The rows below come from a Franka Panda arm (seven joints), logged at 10 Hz.
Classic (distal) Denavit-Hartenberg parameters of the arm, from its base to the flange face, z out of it. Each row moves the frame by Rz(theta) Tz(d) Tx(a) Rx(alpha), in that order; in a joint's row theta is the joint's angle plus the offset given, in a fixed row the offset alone. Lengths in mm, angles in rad.
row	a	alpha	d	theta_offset
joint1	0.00	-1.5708	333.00	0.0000
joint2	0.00	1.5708	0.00	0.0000
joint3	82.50	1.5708	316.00	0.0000
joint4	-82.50	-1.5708	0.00	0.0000
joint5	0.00	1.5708	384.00	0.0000
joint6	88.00	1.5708	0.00	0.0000
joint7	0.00	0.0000	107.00	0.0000
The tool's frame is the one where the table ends.
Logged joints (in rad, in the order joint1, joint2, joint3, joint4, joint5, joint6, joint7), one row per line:
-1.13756 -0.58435 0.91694 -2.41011 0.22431 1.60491 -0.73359
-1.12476 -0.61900 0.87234 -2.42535 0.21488 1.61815 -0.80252
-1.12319 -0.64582 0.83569 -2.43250 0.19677 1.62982 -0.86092
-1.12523 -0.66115 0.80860 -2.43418 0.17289 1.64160 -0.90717
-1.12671 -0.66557 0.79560 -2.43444 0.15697 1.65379 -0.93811
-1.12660 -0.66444 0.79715 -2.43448 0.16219 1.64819 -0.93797
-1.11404 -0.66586 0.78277 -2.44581 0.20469 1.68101 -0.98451
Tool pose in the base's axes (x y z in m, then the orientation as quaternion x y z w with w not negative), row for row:
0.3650 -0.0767 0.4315 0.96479 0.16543 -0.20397 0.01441
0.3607 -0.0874 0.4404 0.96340 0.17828 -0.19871 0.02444
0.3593 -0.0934 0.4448 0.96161 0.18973 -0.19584 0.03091
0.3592 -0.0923 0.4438 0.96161 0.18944 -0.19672 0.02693
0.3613 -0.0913 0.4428 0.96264 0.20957 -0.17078 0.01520
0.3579 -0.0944 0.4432 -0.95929 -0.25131 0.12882 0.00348
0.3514 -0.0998 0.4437 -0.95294 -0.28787 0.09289 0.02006
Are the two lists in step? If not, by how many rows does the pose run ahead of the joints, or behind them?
The pose runs 2 rows ahead of the joints: the pose in row i belongs to the joints in row i + 2.
